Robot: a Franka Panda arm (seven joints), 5 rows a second.
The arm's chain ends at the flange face. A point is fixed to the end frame.
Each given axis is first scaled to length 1.
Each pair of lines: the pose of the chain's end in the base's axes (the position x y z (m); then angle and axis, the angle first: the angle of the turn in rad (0 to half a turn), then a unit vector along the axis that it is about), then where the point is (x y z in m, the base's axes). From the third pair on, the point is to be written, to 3 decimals.
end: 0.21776 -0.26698 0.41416 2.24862 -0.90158 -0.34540 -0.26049
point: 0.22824 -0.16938 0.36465
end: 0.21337 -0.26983 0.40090 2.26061 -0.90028 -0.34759 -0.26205
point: 0.22432 -0.17272 0.35052
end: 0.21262 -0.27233 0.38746 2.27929 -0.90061 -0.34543 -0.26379
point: 0.225 -0.176 0.336
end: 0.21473 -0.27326 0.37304 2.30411 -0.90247 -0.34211 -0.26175
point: 0.228 -0.178 0.319
